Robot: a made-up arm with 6 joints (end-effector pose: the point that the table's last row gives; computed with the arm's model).
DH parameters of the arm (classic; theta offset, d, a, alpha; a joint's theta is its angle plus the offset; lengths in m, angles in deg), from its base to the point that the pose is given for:
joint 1: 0 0.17 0 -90
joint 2: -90 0 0.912 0
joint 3: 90 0.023 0 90
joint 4: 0 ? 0 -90
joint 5: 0 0 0 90
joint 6: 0 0.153 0 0
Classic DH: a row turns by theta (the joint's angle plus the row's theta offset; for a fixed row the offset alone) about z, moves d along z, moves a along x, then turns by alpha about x.
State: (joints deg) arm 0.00 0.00 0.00 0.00 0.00 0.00
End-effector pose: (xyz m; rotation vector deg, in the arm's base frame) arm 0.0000 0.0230 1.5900 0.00 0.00 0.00
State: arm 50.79 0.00 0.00 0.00 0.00 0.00
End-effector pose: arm -0.0178 0.0145 1.5900 0.00 0.00 50.79
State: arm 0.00 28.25 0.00 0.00 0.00 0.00
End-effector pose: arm 0.6721 0.0230 1.4209 0.00 28.25 0.00
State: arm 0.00 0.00 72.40 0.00 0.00 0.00
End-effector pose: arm 0.4842 0.0230 1.2356 0.00 72.40 0.00
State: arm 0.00 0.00 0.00 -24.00 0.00 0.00
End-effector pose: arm 0.0000 0.0230 1.5900 0.00 0.00 -24.00
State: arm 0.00 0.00 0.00 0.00 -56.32 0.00
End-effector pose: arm -0.1273 0.0230 1.5218 0.00 -56.32 0.00
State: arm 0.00 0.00 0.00 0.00 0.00 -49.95
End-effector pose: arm 0.0000 0.0230 1.5900 0.00 0.00 -49.95
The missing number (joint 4, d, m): 0.355
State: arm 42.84 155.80 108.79 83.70 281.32 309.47
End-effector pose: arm 0.0800 -0.0979 -0.7145 81.22 -99.41 112.25
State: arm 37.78 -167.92 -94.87 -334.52 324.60 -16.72
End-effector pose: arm 0.2425 0.1688 -0.7026 -6.11 65.94 29.43
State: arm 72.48 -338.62 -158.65 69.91 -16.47 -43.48
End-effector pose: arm 0.0178 -0.0025 0.6406 69.50 -142.44 54.00
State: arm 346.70 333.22 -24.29 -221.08 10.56 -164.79
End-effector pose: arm -0.7859 0.2283 1.2853 -0.05 -60.60 -38.66
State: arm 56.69 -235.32 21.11 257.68 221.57 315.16
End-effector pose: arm 0.3742 0.7919 -0.5600 -45.09 -46.62 91.33
